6 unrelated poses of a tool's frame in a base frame.
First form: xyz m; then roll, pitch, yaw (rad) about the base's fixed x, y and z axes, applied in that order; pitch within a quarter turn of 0, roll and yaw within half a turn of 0.
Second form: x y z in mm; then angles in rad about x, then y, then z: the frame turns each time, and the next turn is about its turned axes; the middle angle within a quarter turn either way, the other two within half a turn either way. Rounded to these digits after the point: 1 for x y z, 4 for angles.
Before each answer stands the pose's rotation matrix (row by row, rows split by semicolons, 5 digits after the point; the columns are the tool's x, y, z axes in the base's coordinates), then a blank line. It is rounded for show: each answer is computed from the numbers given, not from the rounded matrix.
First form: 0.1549 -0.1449 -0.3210 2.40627 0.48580 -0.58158
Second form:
0.73892 -0.14568 -0.65786; -0.48579 -0.79176 -0.37032; -0.46692 0.59321 -0.65581

154.9 -144.9 -321.0 2.6276 -0.7180 0.1947
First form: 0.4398 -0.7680 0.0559 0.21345 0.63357 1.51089
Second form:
0.04825 -0.96804 0.24609; 0.80447 0.18370 0.56487; -0.59203 0.17072 0.78763

439.8 -768.0 55.9 -0.6222 0.2486 1.5210
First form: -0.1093 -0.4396 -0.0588 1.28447 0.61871 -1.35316
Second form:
0.17590 0.39590 -0.90129; -0.79541 -0.48226 -0.36707; -0.57998 0.78146 0.23008

-109.3 -439.6 -58.8 1.0109 -1.1227 -1.1527
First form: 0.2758 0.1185 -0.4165 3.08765 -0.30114 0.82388
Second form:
0.64881 0.72186 0.24078; 0.70077 -0.69013 0.18070; 0.29661 0.05149 -0.95361

275.8 118.5 -416.5 -2.9543 0.2432 -0.8386
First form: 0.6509 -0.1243 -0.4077 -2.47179 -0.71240 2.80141
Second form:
-0.71343 -0.12098 -0.69021; 0.25251 0.87442 -0.41428; 0.65365 -0.46984 -0.59329

650.9 -124.3 -407.7 2.5320 -0.7618 2.9736
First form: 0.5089 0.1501 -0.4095 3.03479 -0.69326 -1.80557
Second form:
-0.17893 -0.95118 -0.25149; -0.74807 0.29755 -0.59318; 0.63905 0.08199 -0.76478

508.9 150.1 -409.5 2.4819 -0.2542 1.7567
